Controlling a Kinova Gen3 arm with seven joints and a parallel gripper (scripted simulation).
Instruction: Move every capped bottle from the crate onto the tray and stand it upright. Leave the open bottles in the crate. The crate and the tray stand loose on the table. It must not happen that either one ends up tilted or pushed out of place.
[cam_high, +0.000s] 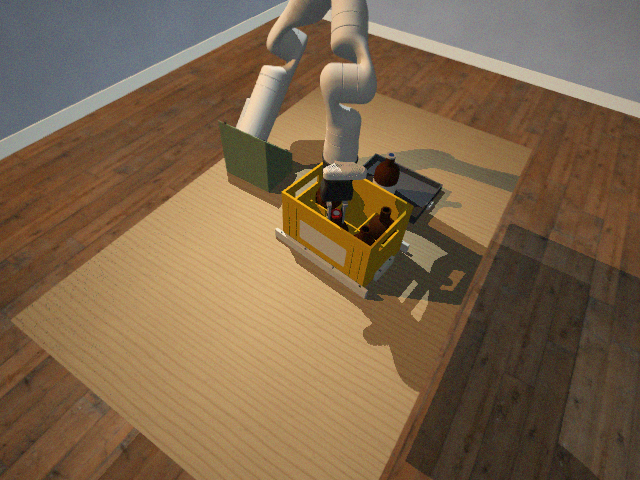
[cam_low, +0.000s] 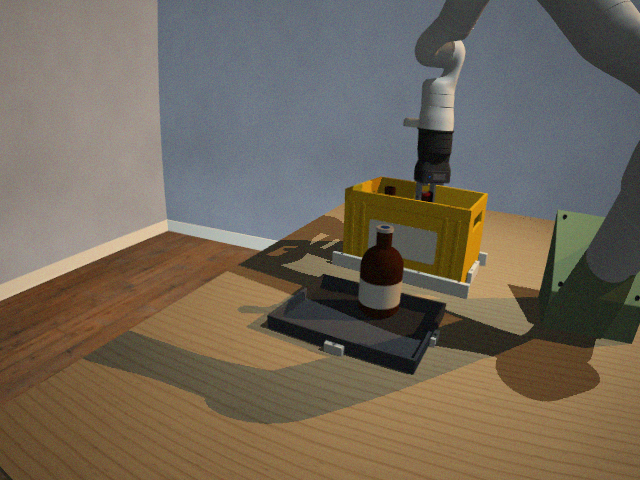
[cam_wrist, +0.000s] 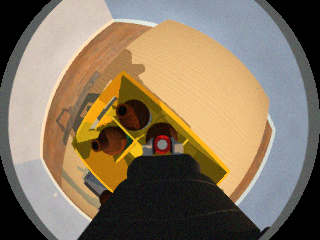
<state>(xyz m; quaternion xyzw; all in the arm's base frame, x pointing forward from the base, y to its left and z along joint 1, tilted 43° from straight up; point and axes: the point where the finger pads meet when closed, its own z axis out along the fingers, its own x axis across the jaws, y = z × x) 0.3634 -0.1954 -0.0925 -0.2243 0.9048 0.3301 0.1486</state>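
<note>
The yellow crate lies 1 cm ahead of my hand, 4 cm to the left of it and 6 cm below it. The rest, counted from my hand: white-label bottle (5 cm ahead, 28 cm to the left, 6 cm below); then dark tray (7 cm ahead, 33 cm to the left, 14 cm below).
</note>
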